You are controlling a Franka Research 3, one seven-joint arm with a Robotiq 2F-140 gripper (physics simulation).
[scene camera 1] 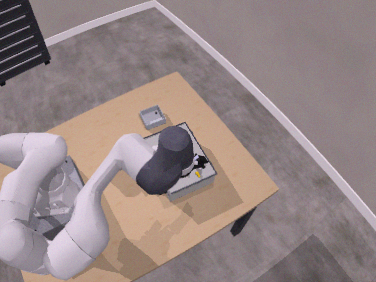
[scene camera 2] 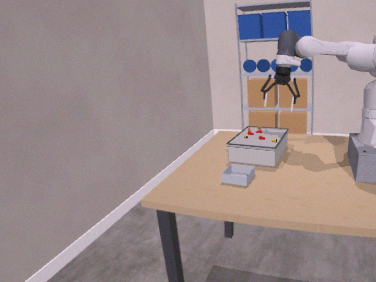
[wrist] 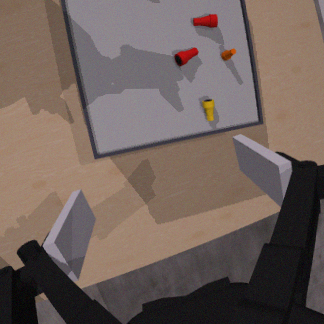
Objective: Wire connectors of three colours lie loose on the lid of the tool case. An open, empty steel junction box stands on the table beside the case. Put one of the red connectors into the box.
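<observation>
My gripper (scene camera 2: 279,103) (wrist: 161,178) is open and empty, high above the table; the arm largely hides it in scene camera 1. The tool case (scene camera 1: 192,189) (scene camera 2: 252,154) has a grey lid (wrist: 125,120) with loose connectors. One red connector (scene camera 2: 250,133) (wrist: 206,21) lies beside a small orange connector (scene camera 2: 249,129) (wrist: 229,54). A second red connector (scene camera 2: 259,131) (wrist: 187,56) lies close by; a third red connector (scene camera 2: 262,138) lies nearer the junction box. A yellow connector (scene camera 1: 198,174) (wrist: 209,110) lies near a lid edge. The open steel junction box (scene camera 1: 156,123) (scene camera 2: 237,178) stands beside the case, apart from it.
Two more yellow connectors (scene camera 2: 274,140) (scene camera 2: 246,137) lie on the lid. The arm reaches over the wooden table (scene camera 1: 240,175) (scene camera 2: 300,200) and the case. A shelf rack (scene camera 2: 241,90) with blue bins and brown boxes stands behind the table. A dark drawer cabinet (scene camera 1: 22,42) stands apart.
</observation>
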